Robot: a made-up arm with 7 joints. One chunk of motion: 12 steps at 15 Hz.
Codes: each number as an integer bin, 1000 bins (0 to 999) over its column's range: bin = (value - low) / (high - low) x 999, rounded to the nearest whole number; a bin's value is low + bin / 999 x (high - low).
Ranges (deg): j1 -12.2..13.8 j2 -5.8..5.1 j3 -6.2..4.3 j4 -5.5..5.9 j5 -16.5..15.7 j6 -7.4..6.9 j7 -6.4..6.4
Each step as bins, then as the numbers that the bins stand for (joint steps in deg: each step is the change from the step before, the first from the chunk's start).
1 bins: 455 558 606 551 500 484 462
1 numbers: -0.358 0.288 0.169 0.788 -0.384 -0.472 -0.480
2 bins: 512 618 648 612 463 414 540
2 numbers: 1.125 0.943 0.611 1.484 -1.576 -1.474 0.519
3 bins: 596 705 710 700 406 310 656
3 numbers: 3.312 1.892 1.262 2.488 -3.414 -2.963 2.005
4 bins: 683 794 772 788 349 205 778
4 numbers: 5.576 2.863 1.914 3.492 -5.251 -4.466 3.568
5 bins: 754 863 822 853 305 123 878
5 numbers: 7.424 3.616 2.440 4.234 -6.669 -5.639 4.850
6 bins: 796 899 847 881 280 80 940
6 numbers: 8.517 4.009 2.702 4.553 -7.475 -6.255 5.644
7 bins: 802 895 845 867 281 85 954
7 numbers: 8.673 3.965 2.681 4.394 -7.443 -6.183 5.823
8 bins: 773 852 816 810 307 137 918
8 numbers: 7.918 3.496 2.377 3.743 -6.605 -5.439 5.362
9 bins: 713 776 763 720 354 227 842
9 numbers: 6.357 2.667 1.820 2.716 -5.090 -4.151 4.388
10 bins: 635 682 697 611 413 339 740
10 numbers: 4.327 1.641 1.126 1.472 -3.188 -2.547 3.081
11 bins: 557 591 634 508 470 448 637
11 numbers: 2.296 0.648 0.464 0.297 -1.351 -0.987 1.762
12 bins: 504 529 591 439 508 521 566
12 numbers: 0.917 -0.028 0.012 -0.490 -0.126 0.058 0.852
